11 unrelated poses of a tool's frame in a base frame.
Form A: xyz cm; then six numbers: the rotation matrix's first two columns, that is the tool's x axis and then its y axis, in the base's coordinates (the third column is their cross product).
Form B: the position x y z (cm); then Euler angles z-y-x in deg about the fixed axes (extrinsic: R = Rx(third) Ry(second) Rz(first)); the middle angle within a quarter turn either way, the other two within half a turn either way. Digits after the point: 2 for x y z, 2 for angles.
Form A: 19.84 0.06 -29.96 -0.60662 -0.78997 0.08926 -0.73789 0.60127 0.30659
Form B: 19.84 0.06 -29.96 129.42 -17.21 -172.78
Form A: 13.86 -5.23 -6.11 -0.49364 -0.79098 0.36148 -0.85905 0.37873 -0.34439
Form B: 13.86 -5.23 -6.11 119.88 7.79 150.99
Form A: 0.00 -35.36 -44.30 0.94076 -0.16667 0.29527 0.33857 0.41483 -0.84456
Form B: 0.00 -35.36 -44.30 -19.79 1.05 -63.46
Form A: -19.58 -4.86 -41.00 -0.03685 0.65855 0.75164 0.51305 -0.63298 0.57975
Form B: -19.58 -4.86 -41.00 -94.11 59.04 -127.70
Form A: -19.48 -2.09 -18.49 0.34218 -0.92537 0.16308 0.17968 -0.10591 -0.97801
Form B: -19.48 -2.09 -18.49 -27.70 67.26 -70.34
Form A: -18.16 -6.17 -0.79 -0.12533 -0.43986 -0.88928 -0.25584 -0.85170 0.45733
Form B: -18.16 -6.17 -0.79 116.10 -73.45 -91.16
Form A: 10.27 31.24 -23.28 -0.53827 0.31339 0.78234 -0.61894 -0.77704 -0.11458
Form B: 10.27 31.24 -23.28 131.01 34.89 41.72
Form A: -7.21 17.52 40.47 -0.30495 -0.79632 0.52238 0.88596 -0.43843 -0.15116
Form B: -7.21 17.52 40.47 -108.99 20.45 -26.41
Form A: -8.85 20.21 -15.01 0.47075 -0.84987 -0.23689 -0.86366 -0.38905 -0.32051
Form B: -8.85 20.21 -15.01 61.41 10.38 -158.81
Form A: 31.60 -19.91 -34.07 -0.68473 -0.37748 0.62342 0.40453 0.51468 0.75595
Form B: 31.60 -19.91 -34.07 -149.43 -37.32 -104.54
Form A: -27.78 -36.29 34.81 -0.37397 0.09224 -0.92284 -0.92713 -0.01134 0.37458
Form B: -27.78 -36.29 34.81 111.97 1.38 -84.85
